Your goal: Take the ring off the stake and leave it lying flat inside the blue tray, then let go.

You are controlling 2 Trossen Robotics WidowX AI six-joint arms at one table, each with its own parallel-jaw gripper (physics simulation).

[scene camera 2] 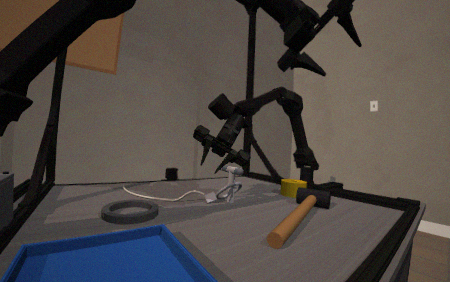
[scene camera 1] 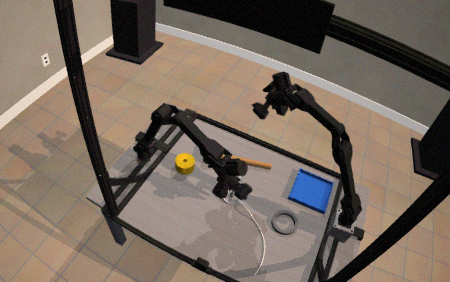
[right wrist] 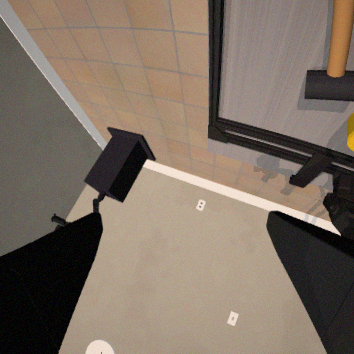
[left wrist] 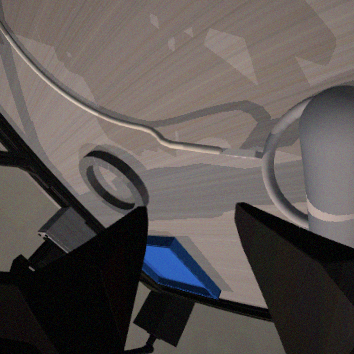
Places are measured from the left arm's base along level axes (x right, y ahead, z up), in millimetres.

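Where they show: left gripper, fingertip midpoint: [scene camera 2: 208,169] [left wrist: 191,212]; right gripper, fingertip midpoint: [scene camera 2: 342,61] [scene camera 1: 257,98] [right wrist: 186,220]; left arm's base, link origin: [scene camera 1: 144,156] [right wrist: 344,179]; right arm's base, link origin: [scene camera 1: 345,220] [left wrist: 56,245].
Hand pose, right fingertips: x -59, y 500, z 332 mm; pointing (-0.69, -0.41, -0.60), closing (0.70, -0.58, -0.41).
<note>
Things, the pixels of their top centre, and the offset from my right fingertips. "spot": a spot on its surface instead.
- grey stake, top centre: [left wrist: 336,276] [scene camera 2: 229,165] dx +279, dy -100, dz -246 mm
- white cable, surface spot: [left wrist: 90,109] spot: dx +470, dy +19, dz -347 mm
- blue tray, top centre: [scene camera 2: 108,269] [left wrist: 161,269] [scene camera 1: 312,189] dx +254, dy +301, dz -329 mm
- larger dark grey ring, top centre: [left wrist: 109,188] [scene camera 2: 131,207] [scene camera 1: 285,221] dx +418, dy +132, dz -337 mm
- mallet, top centre: [right wrist: 346,3] [scene camera 2: 302,198] [scene camera 1: 239,155] dx +70, dy -45, dz -302 mm
- yellow cylinder, top centre: [scene camera 2: 293,181] [scene camera 1: 185,160] dx +104, dy -302, dz -302 mm
A pale ring [scene camera 1: 229,201] [scene camera 2: 221,193] [left wrist: 268,162] sits tilted around a grey stake [scene camera 2: 231,170] [left wrist: 330,150] with a crossbar top; a small block on a white cable [scene camera 1: 263,240] [scene camera 2: 160,198] [left wrist: 90,109] meets the ring. My left gripper [scene camera 1: 231,193] [scene camera 2: 210,168] [left wrist: 191,212] is half open and empty, above and beside the stake's top, which it mostly hides in scene camera 1. My right gripper [scene camera 1: 271,111] [scene camera 2: 342,60] [right wrist: 186,220] is wide open and empty, high up and far from the stake. The blue tray [scene camera 1: 311,191] [scene camera 2: 110,257] [left wrist: 175,267] holds no ring.
A larger dark grey ring [scene camera 1: 274,225] [scene camera 2: 130,217] [left wrist: 125,172] lies flat on the table near the tray. A mallet [scene camera 1: 255,163] [scene camera 2: 295,220] [right wrist: 340,40] and a yellow cylinder [scene camera 1: 185,165] [scene camera 2: 293,188] [right wrist: 351,132] stand apart from the stake. Black rails edge the table.
</note>
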